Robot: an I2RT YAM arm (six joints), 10 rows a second.
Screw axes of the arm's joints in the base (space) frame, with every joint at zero. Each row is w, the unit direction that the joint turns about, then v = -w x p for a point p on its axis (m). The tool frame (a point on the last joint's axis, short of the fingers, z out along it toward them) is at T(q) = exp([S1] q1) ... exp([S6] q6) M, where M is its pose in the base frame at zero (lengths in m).
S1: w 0 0 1 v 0 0 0
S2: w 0 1 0 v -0.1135 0 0.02
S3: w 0 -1 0 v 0.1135 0 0.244
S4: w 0 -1 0 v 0.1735 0 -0.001
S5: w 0 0 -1 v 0 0.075 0
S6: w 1 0 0 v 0 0.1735 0
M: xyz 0.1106 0 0.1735 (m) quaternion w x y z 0.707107 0 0.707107 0
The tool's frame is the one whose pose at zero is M.
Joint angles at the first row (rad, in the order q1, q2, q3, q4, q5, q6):
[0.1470 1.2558 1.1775 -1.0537 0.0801 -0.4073]
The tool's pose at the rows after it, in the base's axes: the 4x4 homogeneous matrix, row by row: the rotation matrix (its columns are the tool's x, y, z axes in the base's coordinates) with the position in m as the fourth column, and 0 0 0 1 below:
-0.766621 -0.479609 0.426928 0.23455; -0.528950 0.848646 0.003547 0.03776; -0.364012 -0.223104 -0.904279 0.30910; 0 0 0 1
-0.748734 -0.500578 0.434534 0.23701; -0.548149 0.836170 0.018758 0.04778; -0.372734 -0.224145 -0.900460 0.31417; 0 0 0 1
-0.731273 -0.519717 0.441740 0.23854; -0.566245 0.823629 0.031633 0.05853; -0.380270 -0.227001 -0.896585 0.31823; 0 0 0 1
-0.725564 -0.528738 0.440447 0.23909; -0.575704 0.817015 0.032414 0.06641; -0.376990 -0.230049 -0.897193 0.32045; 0 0 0 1
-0.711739 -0.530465 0.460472 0.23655; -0.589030 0.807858 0.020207 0.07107; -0.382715 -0.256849 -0.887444 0.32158; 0 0 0 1
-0.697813 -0.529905 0.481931 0.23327; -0.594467 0.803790 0.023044 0.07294; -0.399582 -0.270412 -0.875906 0.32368; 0 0 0 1
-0.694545 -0.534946 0.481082 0.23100; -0.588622 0.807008 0.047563 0.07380; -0.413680 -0.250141 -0.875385 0.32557; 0 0 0 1
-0.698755 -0.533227 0.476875 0.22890; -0.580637 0.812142 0.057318 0.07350; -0.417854 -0.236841 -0.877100 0.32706; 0 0 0 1
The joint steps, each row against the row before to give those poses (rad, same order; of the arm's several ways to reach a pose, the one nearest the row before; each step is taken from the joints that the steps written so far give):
[0.0229 0.0177 0.0249 -0.0100 -0.0113 0.0038]
[0.0396 0.0157 0.0298 -0.0055 0.0033 0.0122]
[0.0426 0.0142 0.0248 -0.0030 0.0076 0.0155]
[0.0321 0.0125 0.0187 -0.0097 0.0128 0.0175]
[0.0251 -0.0098 -0.0061 0.0122 0.0287 0.0039]
[0.0128 -0.0171 -0.0085 0.0143 0.0099 0.0011]
[0.0031 -0.0080 0.0012 -0.0030 -0.0223 0.0086]
[0.0000 -0.0059 0.0025 -0.0100 -0.0106 0.0100]

